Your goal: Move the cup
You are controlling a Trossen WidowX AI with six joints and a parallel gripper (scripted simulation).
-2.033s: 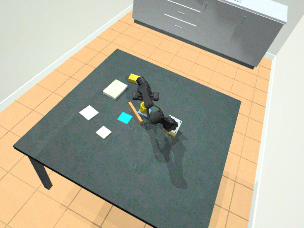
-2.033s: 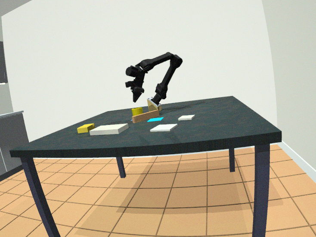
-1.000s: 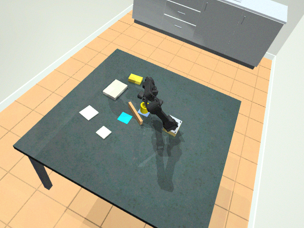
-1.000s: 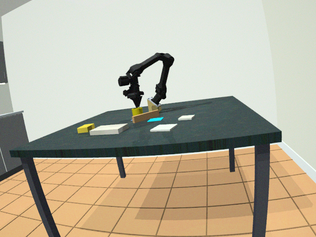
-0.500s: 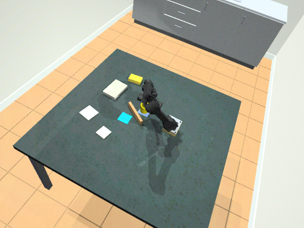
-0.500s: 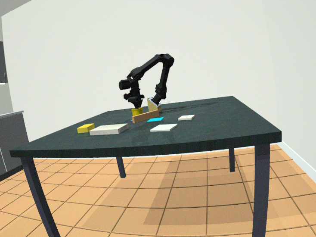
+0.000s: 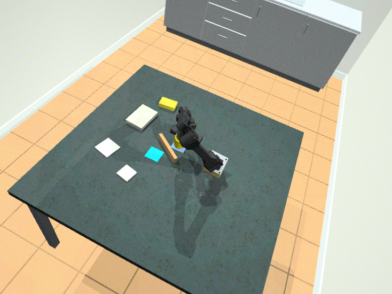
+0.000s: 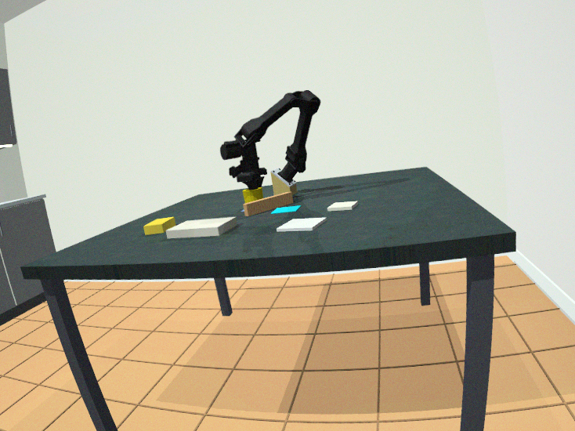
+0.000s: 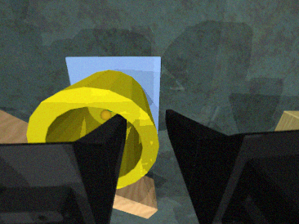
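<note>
Now: gripper tip 3 cm short of the yellow cup. The rest, counted from my gripper tip: wooden bar 7 cm ahead, 7 cm to the left, 3 cm below; cyan pad 12 cm ahead, 14 cm to the left, 4 cm below; pale blue pad 3 cm ahead, 4 cm below.
</note>
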